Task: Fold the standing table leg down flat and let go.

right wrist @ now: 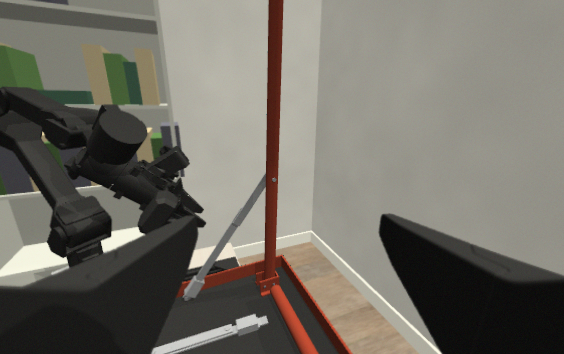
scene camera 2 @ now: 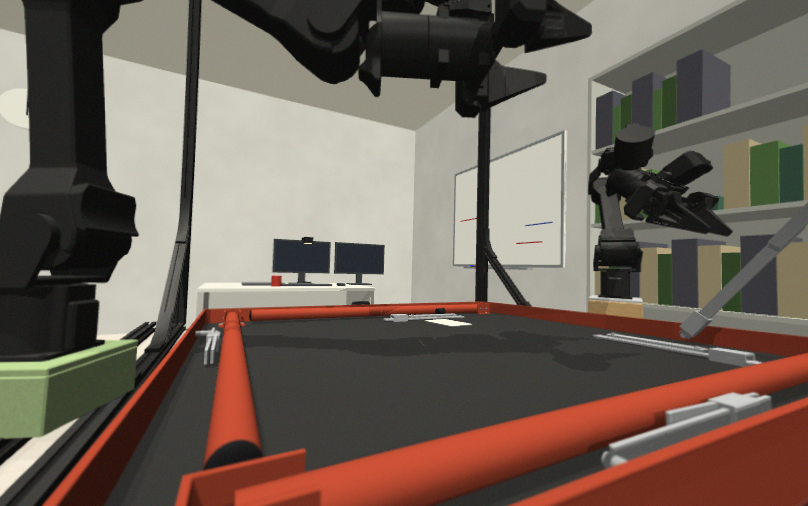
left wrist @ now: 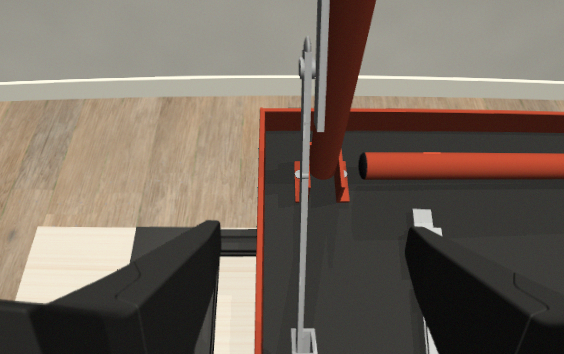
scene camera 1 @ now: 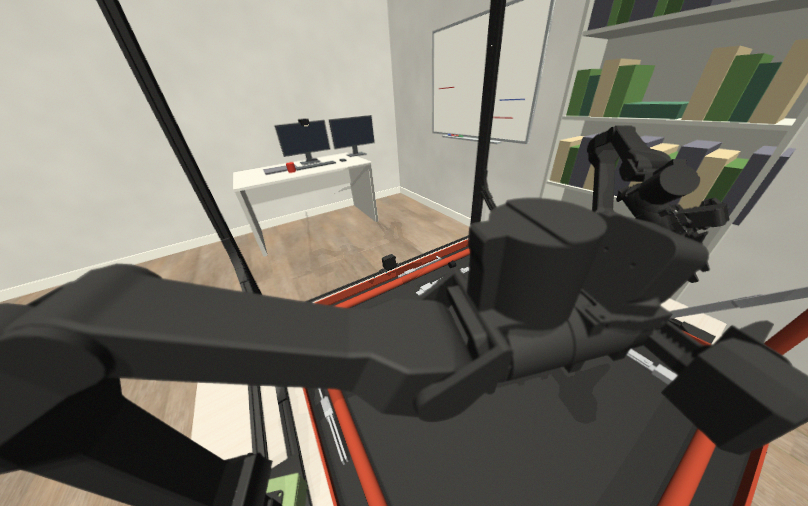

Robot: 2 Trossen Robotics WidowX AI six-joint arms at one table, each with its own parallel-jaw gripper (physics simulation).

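Places are measured from the left arm's base along level axes (x right, y ahead, z up), in millimetres.
Pixels of known places: left gripper, fingertip midpoint: [right wrist: 203, 217] [scene camera 2: 719, 232] [left wrist: 314, 237] [scene camera 1: 701, 276]; right gripper, fingertip midpoint: [right wrist: 289, 224] [scene camera 2: 565, 57] [scene camera 1: 702, 290]; left arm's base at its link origin: [scene camera 2: 615, 297]; right arm's base at its link origin: [scene camera 2: 38, 352].
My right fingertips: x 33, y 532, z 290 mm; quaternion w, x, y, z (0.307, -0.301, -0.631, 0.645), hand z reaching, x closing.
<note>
Ahead of a thing's pixels: the offset from my right fingertips to its top centre. "spot": to the spot under its first point.
The standing red table leg [scene camera 1: 793, 333] [left wrist: 340, 75] [right wrist: 273, 150] rises upright from its corner bracket @(spot: dx -254, dy -232, dz -326 mm) [right wrist: 268, 285]. A grey brace @(spot: dx -224, dy -288, dz -183 mm) [scene camera 1: 739, 302] [scene camera 2: 745, 268] [left wrist: 304, 225] [right wrist: 220, 247] slants from the tabletop underside to the leg and looks nearly straight in the right wrist view. My left gripper [scene camera 2: 718, 215] [left wrist: 314, 237] [right wrist: 203, 217] is open and empty. In its wrist view, the brace and leg foot show beyond the gap between its fingers; no contact is visible. My right gripper [scene camera 2: 566, 54] [right wrist: 289, 224] is open and empty, high above the tabletop, away from the leg.
Other red legs @(spot: dx +172, dy +262, dz -317 mm) [scene camera 2: 232, 381] [scene camera 2: 417, 441] @(spot: dx -203, dy -139, dz -314 mm) [left wrist: 465, 165] lie flat inside the red rim @(spot: dx -227, dy -325, dz -315 mm) [left wrist: 259, 250]. Folded grey braces @(dx -102, dy -247, dz -329 mm) [scene camera 2: 673, 342] [right wrist: 200, 337] lie on the dark underside. Black frame posts [scene camera 1: 491, 107] [scene camera 2: 483, 208] stand behind. A bookcase [right wrist: 85, 15] stands beyond the left arm.
</note>
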